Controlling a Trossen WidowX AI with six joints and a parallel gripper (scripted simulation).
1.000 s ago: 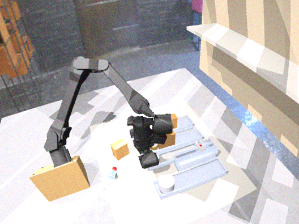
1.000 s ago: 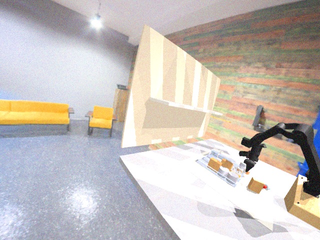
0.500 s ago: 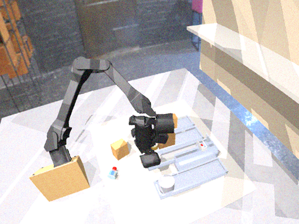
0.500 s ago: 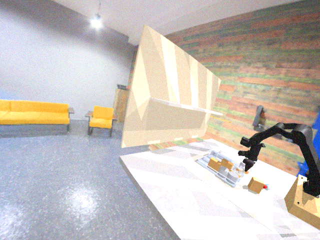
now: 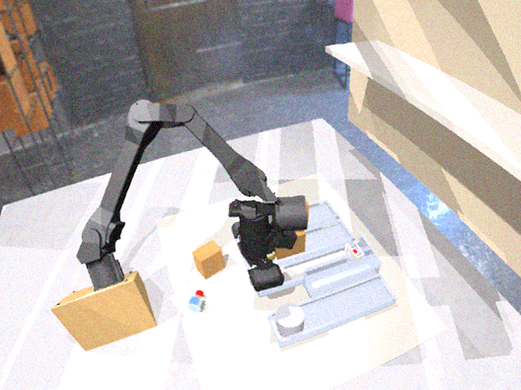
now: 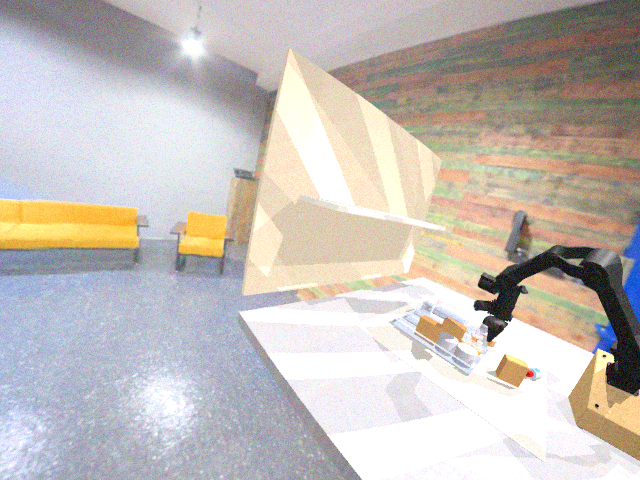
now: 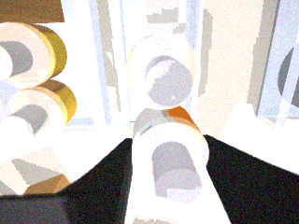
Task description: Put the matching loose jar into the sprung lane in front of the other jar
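The orange box lies 80 mm behind my gripper tip, 120 mm to the left of it and 10 mm below it. Also, from my gripper tip: red mark 220 mm ahead, 70 mm to the right, 20 mm above.
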